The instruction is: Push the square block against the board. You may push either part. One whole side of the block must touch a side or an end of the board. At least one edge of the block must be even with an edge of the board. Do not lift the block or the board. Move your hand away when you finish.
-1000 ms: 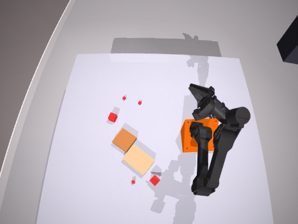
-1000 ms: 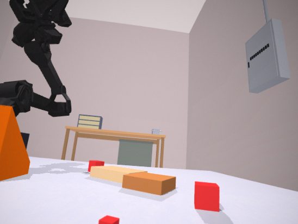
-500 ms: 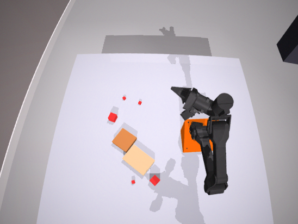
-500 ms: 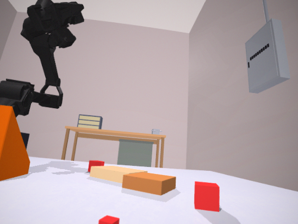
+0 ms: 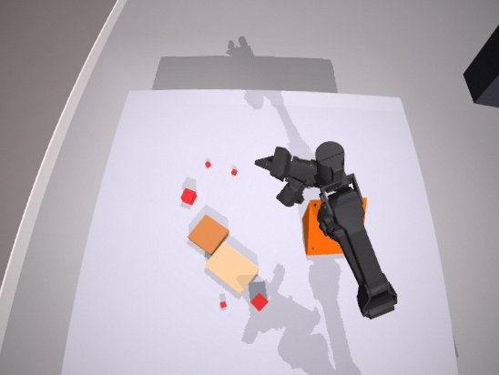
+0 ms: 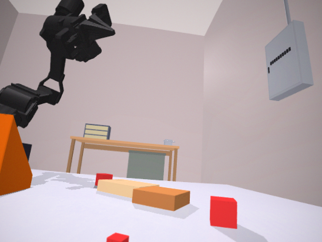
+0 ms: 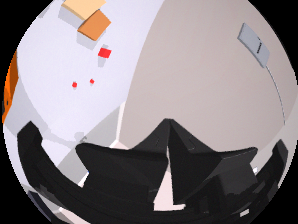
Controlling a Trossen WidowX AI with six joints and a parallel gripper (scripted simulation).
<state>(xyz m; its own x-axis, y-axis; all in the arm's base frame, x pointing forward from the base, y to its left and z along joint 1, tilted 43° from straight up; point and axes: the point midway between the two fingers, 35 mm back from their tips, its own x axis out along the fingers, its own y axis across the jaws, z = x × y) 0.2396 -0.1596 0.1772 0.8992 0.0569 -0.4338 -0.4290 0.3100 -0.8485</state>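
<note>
The board is 50 mm ahead of my gripper tip, 190 mm to the left of it and 370 mm below it. Round my gripper tip: square block (150 mm ahead, 80 mm to the left, 370 mm below).
</note>
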